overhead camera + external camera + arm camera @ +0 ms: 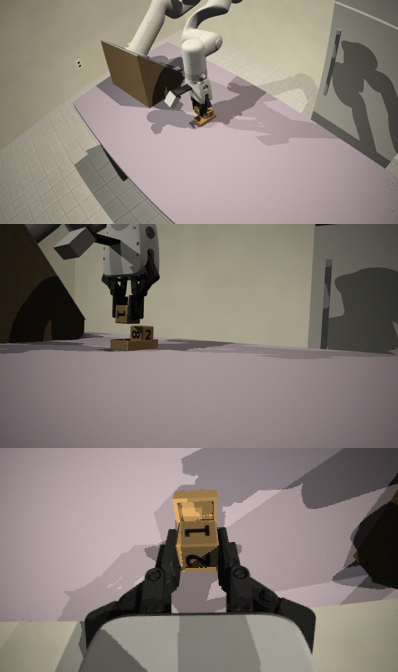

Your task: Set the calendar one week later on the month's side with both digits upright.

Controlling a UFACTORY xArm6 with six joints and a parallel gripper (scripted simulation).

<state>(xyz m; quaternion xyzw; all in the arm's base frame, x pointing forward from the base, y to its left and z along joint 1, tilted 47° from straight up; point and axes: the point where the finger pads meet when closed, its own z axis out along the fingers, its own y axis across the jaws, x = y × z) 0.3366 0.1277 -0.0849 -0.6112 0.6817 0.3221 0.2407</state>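
The cube lies 10 mm below my hand. The rest, counted from my hand: wooden calendar tray 70 mm below, 20 mm to the left.
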